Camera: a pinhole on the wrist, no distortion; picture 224 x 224 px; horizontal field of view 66.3 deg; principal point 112.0 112.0 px. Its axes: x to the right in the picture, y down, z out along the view. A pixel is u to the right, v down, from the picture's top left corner.
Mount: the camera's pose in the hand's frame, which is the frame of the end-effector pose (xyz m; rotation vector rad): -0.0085 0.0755 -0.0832 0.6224 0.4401 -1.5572
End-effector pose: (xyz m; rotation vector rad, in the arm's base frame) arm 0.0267 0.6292 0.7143 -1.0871 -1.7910 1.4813
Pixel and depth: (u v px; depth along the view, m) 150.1 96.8 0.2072
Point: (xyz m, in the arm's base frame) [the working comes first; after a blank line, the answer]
In the camera's frame: 0.0460 -0.0184 0.2072

-0.0053 0.5547 0.7920
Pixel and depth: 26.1 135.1 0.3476
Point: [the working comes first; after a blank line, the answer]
In the camera's frame: -0.1741 0.0468 0.3476

-0.2220 0.4734 0.6546
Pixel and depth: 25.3 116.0 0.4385
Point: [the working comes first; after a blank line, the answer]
In the camera's frame: -0.2217 0.0102 0.4385

-0.2822 0.3826 0.6515
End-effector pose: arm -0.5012 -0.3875 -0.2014 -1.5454 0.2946 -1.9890
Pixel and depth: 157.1 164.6 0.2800
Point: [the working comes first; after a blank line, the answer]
In the camera's frame: 0.0736 0.0859 0.2800

-0.4694 -0.2639 -0.0563
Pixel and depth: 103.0 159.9 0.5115
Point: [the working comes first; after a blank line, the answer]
In the camera's frame: -0.0268 0.1429 0.5115

-0.2640 -0.1801 0.0768
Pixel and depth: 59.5 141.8 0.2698
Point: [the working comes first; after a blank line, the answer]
In the camera's frame: -0.0826 0.0469 0.2698

-0.3415 -0.3329 -0.1266
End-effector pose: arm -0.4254 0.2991 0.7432 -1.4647 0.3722 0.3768
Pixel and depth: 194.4 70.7 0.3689
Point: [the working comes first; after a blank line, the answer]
In the camera's frame: 0.1773 -0.0888 0.3689

-0.4209 0.3603 1.0666
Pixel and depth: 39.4 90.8 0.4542
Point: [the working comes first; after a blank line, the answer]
In the camera's frame: -0.1923 -0.0562 0.4542

-0.5011 0.6763 0.8701
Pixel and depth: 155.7 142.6 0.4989
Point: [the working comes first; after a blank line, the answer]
In the camera's frame: 0.1271 0.0890 0.4989

-0.2498 0.5072 1.0528
